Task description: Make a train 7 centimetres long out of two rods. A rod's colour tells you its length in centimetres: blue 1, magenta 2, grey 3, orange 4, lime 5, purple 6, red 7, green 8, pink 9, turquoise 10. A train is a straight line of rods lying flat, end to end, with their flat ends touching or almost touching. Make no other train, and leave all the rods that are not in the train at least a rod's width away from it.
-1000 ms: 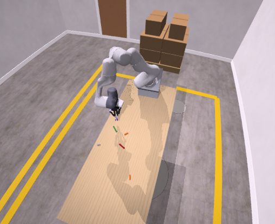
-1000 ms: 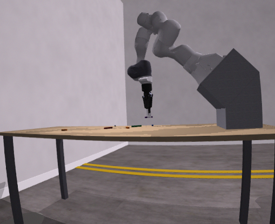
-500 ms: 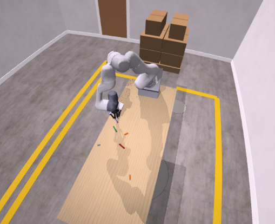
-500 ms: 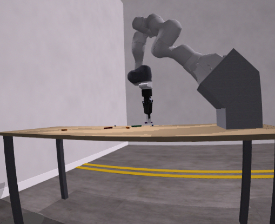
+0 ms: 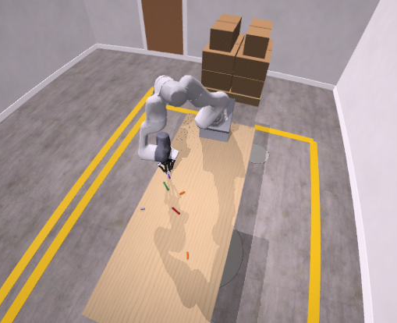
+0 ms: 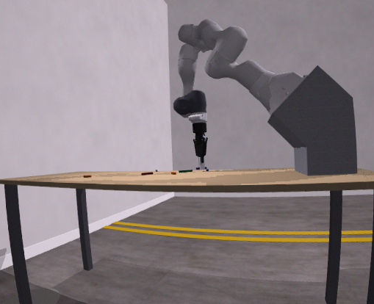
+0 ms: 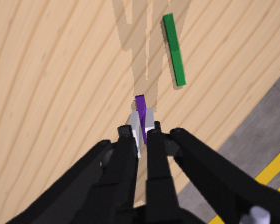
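Right now the purple rod is 3 cm below my hand. Round my hand: small blue rod (4 cm below, 3 cm behind, 2 cm to the right); then red rod (28 cm ahead, 9 cm to the left, 4 cm below); then green rod (9 cm ahead, 4 cm below, 1 cm to the right).
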